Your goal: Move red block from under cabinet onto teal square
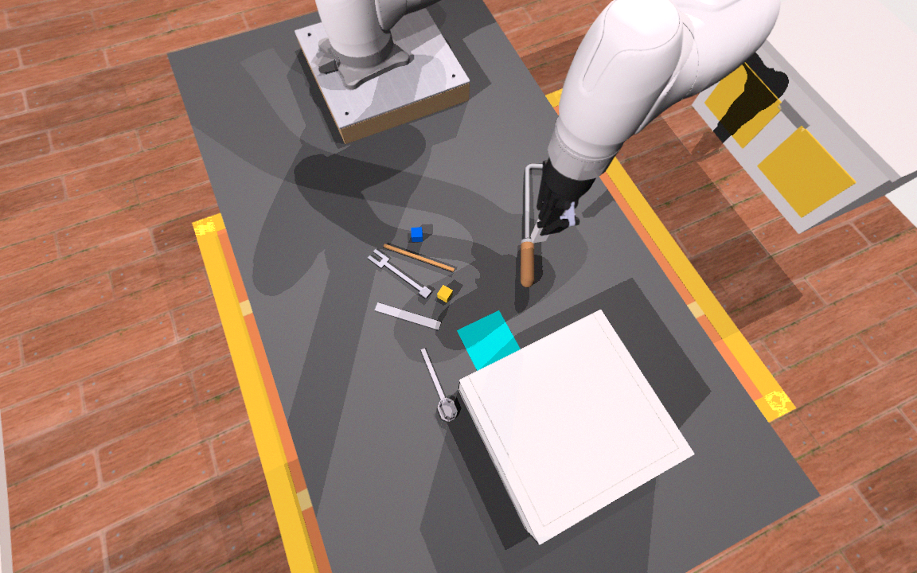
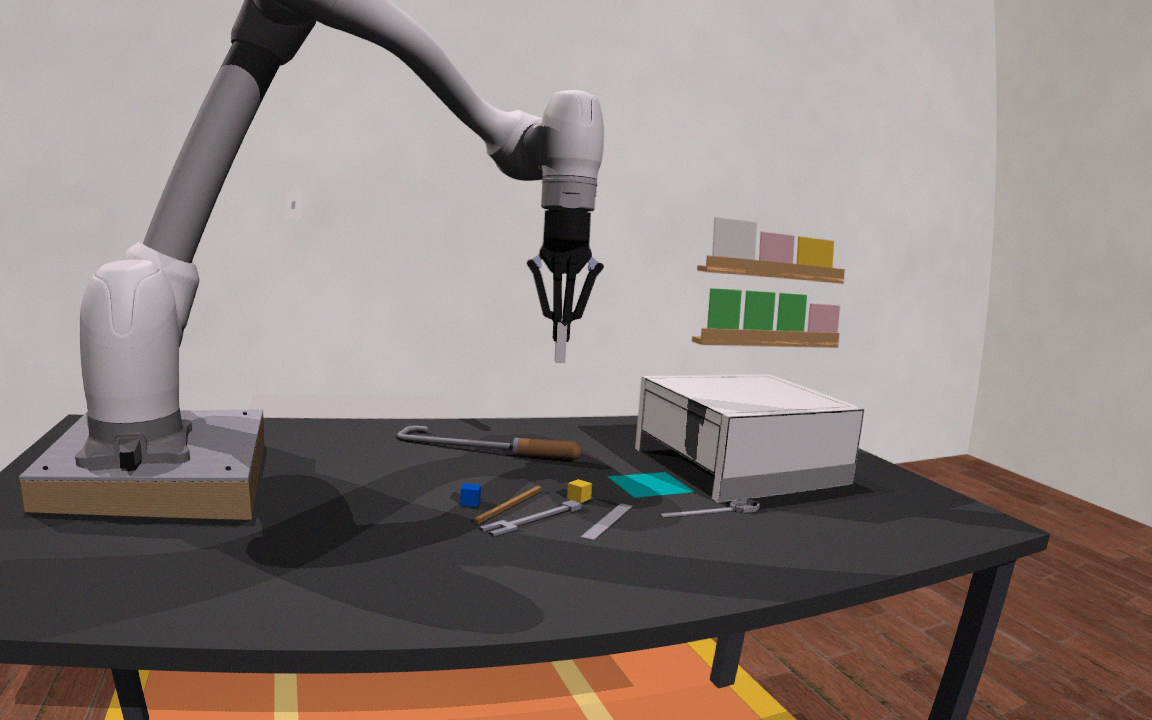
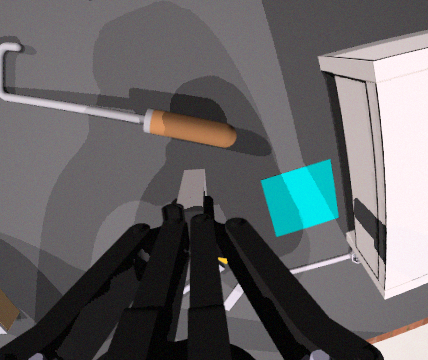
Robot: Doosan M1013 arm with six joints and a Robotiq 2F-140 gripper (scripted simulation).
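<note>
Right now my hand is 190 mm above the hook tool, 110 mm to the right of it and 80 mm past it. Also, from my hand: wooden stick 200 mm below, 190 mm to the right, 160 mm behind; then yellow block 190 mm to the right, 190 mm below, 50 mm behind; then teal square 200 mm below, 160 mm to the right, 90 mm ahead.
</note>
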